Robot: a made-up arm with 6 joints.
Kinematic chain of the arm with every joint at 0, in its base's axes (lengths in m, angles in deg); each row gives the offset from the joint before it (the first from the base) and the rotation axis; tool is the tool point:
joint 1: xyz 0 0 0.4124 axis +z
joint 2: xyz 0 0 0 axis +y
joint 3: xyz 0 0 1.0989 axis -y
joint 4: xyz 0 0 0 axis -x
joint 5: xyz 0.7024 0 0 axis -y
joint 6: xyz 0 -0.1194 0 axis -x
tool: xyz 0 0 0
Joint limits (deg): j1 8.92..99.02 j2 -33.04..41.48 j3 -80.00..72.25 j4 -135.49..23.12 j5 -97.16..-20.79 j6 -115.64..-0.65
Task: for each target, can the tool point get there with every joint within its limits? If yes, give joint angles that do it. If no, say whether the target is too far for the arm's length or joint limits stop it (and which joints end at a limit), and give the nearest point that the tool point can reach.
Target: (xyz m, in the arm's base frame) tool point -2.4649 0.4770 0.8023
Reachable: no: too far | nearest point -0.8025 -0.2371 1.9988 | short by 2.169 m
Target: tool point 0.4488 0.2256 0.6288
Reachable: yes | joints 28.15 32.93 -55.16 -83.81 -64.93 -57.44
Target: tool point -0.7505 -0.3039 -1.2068
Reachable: no: joint limits stop it (at a limit: joint 1, joint 2, joint 4) | nearest point -0.1595 0.4615 0.5729 | short by 2.025 m
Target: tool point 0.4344 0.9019 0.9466
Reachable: yes | joints 60.82 24.82 -7.57 -120.42 -72.68 -13.60
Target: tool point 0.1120 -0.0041 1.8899
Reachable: yes | joints 21.53 -23.21 26.85 -67.92 -67.36 -75.93
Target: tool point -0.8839 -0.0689 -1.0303
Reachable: no: joint limits stop it (at a limit: joint 1, joint 2, joint 4) | nearest point -0.1673 0.5109 0.5563 | short by 1.835 m
